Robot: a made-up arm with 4 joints. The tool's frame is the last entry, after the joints.
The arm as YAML. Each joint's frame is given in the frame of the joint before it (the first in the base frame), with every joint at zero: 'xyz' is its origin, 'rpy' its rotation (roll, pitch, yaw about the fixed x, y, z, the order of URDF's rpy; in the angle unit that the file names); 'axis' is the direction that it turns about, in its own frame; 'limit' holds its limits. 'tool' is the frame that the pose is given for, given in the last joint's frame.
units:
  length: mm
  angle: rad
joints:
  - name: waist
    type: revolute
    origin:
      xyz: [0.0, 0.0, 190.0]
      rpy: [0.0, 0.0, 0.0]
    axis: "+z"
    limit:
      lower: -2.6
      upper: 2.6
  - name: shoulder
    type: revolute
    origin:
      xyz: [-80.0, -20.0, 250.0]
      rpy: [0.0, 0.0, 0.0]
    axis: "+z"
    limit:
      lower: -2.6
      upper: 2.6
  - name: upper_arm
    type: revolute
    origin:
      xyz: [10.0, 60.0, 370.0]
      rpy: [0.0, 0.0, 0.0]
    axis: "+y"
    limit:
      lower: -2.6
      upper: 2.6
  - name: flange
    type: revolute
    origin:
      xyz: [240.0, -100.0, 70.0]
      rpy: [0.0, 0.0, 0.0]
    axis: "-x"
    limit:
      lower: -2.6
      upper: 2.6
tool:
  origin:
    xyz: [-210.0, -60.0, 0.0]
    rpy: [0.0, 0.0, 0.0]
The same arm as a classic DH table. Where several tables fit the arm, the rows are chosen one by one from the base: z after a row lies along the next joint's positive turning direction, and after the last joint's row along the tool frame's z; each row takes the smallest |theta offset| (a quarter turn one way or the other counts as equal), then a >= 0, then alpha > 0; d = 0 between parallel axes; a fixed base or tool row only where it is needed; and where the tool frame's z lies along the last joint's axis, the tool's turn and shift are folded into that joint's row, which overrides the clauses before.
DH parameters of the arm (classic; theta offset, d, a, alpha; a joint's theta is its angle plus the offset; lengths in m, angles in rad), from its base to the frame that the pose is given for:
waist: 0.245 0 -0.0825 0
shoulder: -0.245 0.81 0.01 -1.5708
upper_arm: -1.5708 -0.04 0.07 1.5708
flange: -1.5708 -0.03 0.06 -1.5708
tool (fixed): 1.5708 0 0 0
Joint limits (rad, base to tool): -2.6..2.6 -2.6..2.6 -2.6..2.6 -2.6..2.6

